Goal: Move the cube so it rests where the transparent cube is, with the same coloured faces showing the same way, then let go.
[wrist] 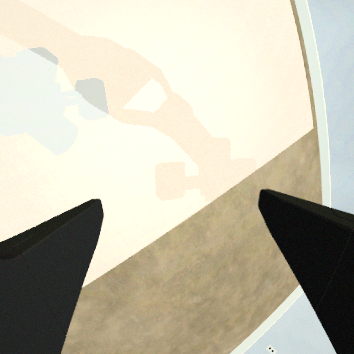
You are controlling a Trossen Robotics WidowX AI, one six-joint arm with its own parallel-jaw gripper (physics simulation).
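Frame: origin at the arm's base, x ahead, y left, z up, level; centimetres.
Seen in the pictures: gripper, between the fingertips: point(181, 202).
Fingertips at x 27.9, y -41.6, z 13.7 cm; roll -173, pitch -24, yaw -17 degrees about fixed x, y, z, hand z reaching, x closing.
Observation:
A point is followed by its place in that frame.
My gripper point(181, 202) {y -41.6, x 27.9, z 13.7 cm} is open, its two dark fingers standing wide apart in the lower half of the wrist view, with nothing between them. Neither the cube nor the transparent cube shows in this view.
A bright cream surface point(240, 60) {y -33.0, x 62.6, z -14.2 cm} fills the upper left, with pale arm-shaped shadows and grey-blue patches on it. A mottled brown surface point(195, 265) lies below a slanting edge. A pale strip point(323, 125) borders light blue areas at the right and lower right. A small white plate point(271, 349) with dark dots shows at the bottom.

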